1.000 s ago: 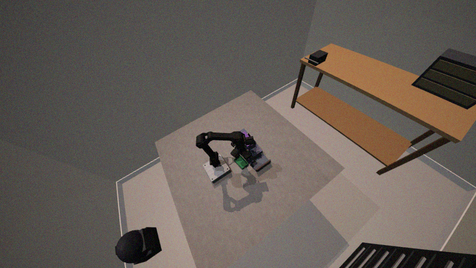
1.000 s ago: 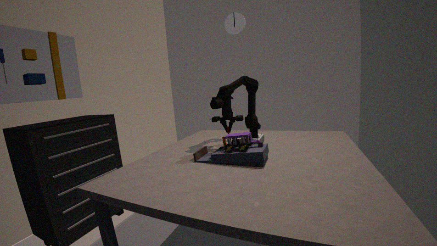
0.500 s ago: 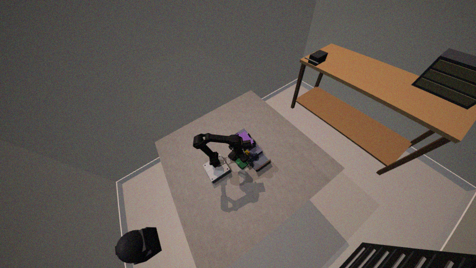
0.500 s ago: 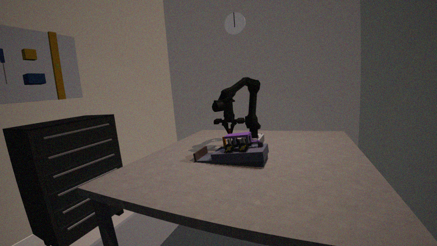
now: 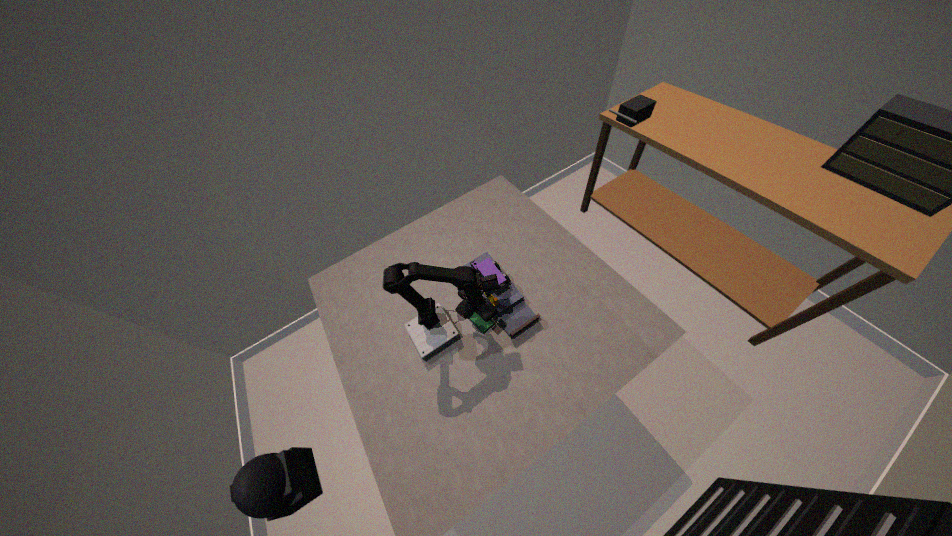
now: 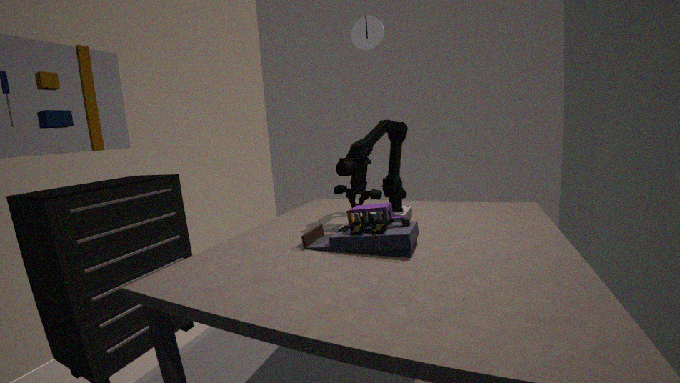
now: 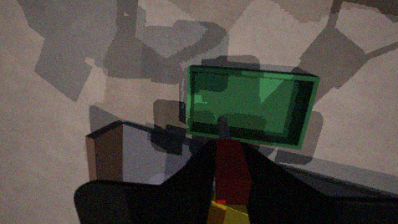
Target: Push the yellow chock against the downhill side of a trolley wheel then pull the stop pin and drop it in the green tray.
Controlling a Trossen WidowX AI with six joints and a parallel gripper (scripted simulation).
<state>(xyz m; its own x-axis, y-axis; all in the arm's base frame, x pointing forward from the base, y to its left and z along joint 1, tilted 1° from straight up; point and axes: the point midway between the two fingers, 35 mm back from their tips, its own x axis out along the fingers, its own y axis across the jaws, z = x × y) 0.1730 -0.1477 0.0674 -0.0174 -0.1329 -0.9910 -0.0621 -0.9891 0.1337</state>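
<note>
The green tray lies 100 mm below my gripper tip and 10 mm to the left of it. Round my gripper tip: purple trolley (150 mm ahead, 90 mm to the left, 20 mm above); yellow chock (80 mm ahead, 10 mm to the left, 10 mm below); red-headed stop pin (right at my gripper tip).
</note>
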